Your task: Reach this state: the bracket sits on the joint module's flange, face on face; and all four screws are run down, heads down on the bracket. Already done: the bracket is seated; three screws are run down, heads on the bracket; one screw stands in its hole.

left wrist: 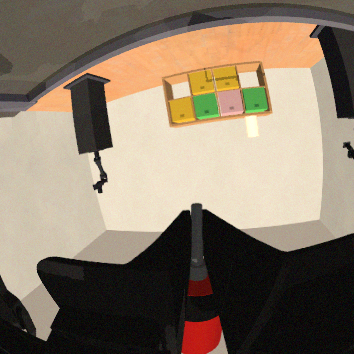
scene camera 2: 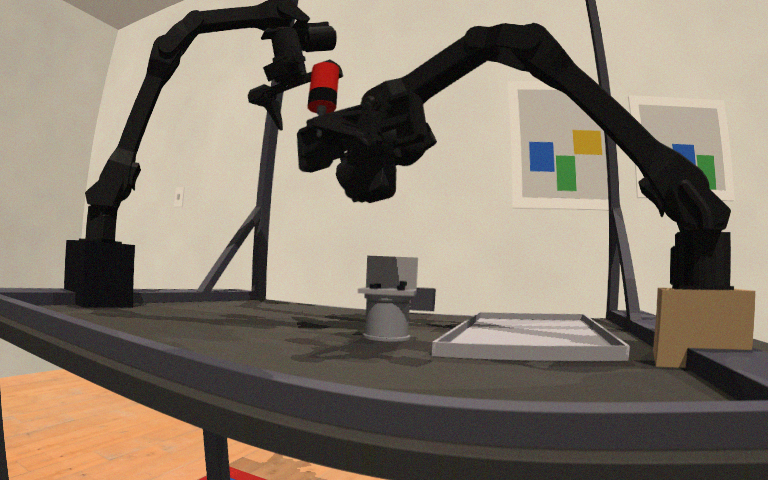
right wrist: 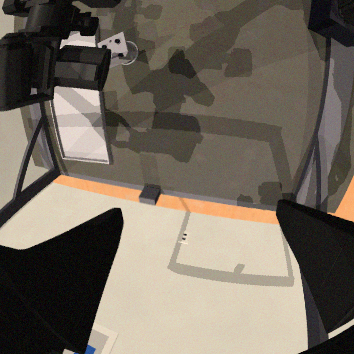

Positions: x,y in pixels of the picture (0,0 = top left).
Scene:
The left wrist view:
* my left gripper: 193,216
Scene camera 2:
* my left gripper: 310,122
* my right gripper: 302,122
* red-and-black screwdriver: 322,99
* grey bracket: 386,270
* tan block: 713,319
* pale tray: 484,331
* black block: 92,268
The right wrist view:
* my right gripper: 202,212
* pale tray: 77,114

